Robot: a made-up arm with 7 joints. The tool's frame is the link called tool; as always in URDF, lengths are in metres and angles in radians.
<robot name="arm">
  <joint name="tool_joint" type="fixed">
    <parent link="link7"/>
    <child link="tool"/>
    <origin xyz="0 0 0" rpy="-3.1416 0 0"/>
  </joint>
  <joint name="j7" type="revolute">
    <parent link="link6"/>
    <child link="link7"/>
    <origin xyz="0.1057 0 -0.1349" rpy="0 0 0"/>
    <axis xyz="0 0.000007 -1"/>
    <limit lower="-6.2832" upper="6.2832"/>
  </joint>
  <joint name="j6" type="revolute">
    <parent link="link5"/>
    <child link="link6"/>
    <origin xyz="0 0 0" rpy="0 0 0"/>
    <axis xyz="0 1 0.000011"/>
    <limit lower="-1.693" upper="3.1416"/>
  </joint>
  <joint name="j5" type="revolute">
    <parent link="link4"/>
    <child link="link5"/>
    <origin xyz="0.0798 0 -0.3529" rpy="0 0 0"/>
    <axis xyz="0 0.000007 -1"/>
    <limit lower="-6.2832" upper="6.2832"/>
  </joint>
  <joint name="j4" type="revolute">
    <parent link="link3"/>
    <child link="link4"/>
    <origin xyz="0.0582 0 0" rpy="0 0 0"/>
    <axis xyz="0 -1 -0.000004"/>
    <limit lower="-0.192" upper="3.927"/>
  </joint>
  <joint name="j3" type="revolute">
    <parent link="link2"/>
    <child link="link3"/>
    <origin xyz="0 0 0.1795" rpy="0 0 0"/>
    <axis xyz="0 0 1"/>
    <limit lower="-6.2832" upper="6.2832"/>
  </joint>
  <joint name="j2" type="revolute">
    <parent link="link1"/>
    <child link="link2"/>
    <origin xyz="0 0 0" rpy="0 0 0"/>
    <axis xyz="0 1 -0.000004"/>
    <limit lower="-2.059" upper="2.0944"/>
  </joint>
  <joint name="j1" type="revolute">
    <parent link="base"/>
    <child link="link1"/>
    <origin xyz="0 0 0.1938" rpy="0 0 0"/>
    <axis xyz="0 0 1"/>
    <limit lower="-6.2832" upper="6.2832"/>
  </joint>
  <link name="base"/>
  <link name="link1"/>
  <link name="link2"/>
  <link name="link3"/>
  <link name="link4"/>
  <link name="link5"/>
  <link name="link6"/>
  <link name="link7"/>
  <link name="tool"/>
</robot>
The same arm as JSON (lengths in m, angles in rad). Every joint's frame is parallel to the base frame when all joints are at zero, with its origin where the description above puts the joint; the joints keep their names.
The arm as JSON. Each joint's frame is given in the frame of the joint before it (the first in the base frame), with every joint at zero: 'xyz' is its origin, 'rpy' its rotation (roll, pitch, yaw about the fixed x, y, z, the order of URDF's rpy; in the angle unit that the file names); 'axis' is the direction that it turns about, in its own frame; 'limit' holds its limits. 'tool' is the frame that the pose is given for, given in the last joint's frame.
{"units": {"length": "m", "angle": "rad"}, "joints": [{"name": "j1", "type": "revolute", "origin": {"xyz": [0.0, 0.0, 0.1938], "rpy": [0.0, 0.0, 0.0]}, "axis": [0.0, 0.0, 1.0], "limit": {"lower": -6.2832, "upper": 6.2832}}, {"name": "j2", "type": "revolute", "origin": {"xyz": [0.0, 0.0, 0.0], "rpy": [0.0, 0.0, 0.0]}, "axis": [0.0, 1.0, 0.0], "limit": {"lower": -2.059, "upper": 2.0944}}, {"name": "j3", "type": "revolute", "origin": {"xyz": [0.0, 0.0, 0.1795], "rpy": [0.0, 0.0, 0.0]}, "axis": [0.0, 0.0, 1.0], "limit": {"lower": -6.2832, "upper": 6.2832}}, {"name": "j4", "type": "revolute", "origin": {"xyz": [0.0582, 0.0, 0.0], "rpy": [0.0, 0.0, 0.0]}, "axis": [0.0, -1.0, 0.0], "limit": {"lower": -0.192, "upper": 3.927}}, {"name": "j5", "type": "revolute", "origin": {"xyz": [0.0798, 0.0, -0.3529], "rpy": [0.0, 0.0, 0.0]}, "axis": [0.0, 0.0, -1.0], "limit": {"lower": -6.2832, "upper": 6.2832}}, {"name": "j6", "type": "revolute", "origin": {"xyz": [0.0, 0.0, 0.0], "rpy": [0.0, 0.0, 0.0]}, "axis": [0.0, 1.0, 0.0], "limit": {"lower": -1.693, "upper": 3.1416}}, {"name": "j7", "type": "revolute", "origin": {"xyz": [0.1057, 0.0, -0.1349], "rpy": [0.0, 0.0, 0.0]}, "axis": [0.0, 0.0, -1.0], "limit": {"lower": -6.2832, "upper": 6.2832}}], "tool": {"origin": {"xyz": [0.0, 0.0, 0.0], "rpy": [3.1416, 0.0, 0.0]}}}
